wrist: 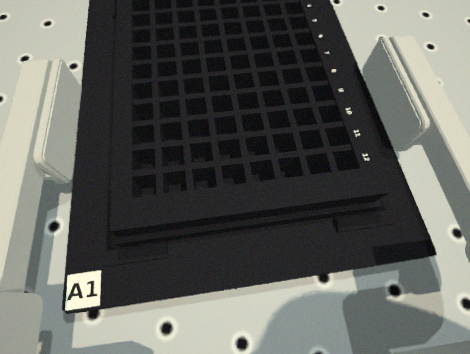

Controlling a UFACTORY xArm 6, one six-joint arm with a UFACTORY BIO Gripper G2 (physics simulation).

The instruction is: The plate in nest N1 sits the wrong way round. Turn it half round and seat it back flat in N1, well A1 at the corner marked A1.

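The black plate [240, 120] lies in a black nest and appears level. Its square wells and white numbers show, with number 12 near the lower right. A white A1 label [83, 290] marks the nest's near-left corner. My gripper [227, 115] has its pale pads on either side of the plate, close to the nest's long outer edges. The pads are open and stand apart from the plate's raised sides. Whether they touch the nest's edges cannot be told. The far end of the plate is cut off by the view.
The nest [250, 267] stands on a pale deck [205, 327] with a grid of dark holes. Its near edge crosses the lower part of the view. Shadows fall on the deck at the lower right and at the left.
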